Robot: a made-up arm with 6 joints. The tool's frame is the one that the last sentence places.
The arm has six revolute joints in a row. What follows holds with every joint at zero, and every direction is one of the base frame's. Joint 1 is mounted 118.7 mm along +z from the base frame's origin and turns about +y. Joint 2 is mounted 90.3 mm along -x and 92.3 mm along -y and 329.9 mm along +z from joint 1 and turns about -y. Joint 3 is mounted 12.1 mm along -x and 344.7 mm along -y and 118.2 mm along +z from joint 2 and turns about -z. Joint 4 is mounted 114.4 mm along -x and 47.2 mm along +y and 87.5 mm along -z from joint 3 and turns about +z. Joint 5 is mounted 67.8 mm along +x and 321.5 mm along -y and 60.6 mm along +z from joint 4 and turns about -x. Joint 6 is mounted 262.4 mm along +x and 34.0 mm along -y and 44.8 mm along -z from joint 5 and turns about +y. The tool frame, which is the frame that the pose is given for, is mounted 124.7 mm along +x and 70.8 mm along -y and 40.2 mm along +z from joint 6; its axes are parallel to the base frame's.
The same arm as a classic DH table. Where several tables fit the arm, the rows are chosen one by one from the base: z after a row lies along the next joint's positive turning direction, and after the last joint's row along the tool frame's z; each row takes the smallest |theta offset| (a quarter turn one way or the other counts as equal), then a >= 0, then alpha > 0; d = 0 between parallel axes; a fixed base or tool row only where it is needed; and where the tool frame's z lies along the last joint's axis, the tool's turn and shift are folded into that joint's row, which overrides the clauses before.
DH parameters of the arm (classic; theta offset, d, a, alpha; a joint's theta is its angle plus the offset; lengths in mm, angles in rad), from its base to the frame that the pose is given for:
base (fixed): 0 118.7 0 -1.5708
joint 1: 1.3036 0 -342 3.1416
joint 2: 1.3036 437 -12.1 1.5708
joint 3: 0.3913 0 -123.8 3.1416
joint 4: -1.1795 91.3 321.5 1.5708
joint 5: -1.5708 -330.2 44.8 1.5708
joint 6: -1.5708 -104.8 124.7 1.5708
tool (fixed): 0 40.2 0 0

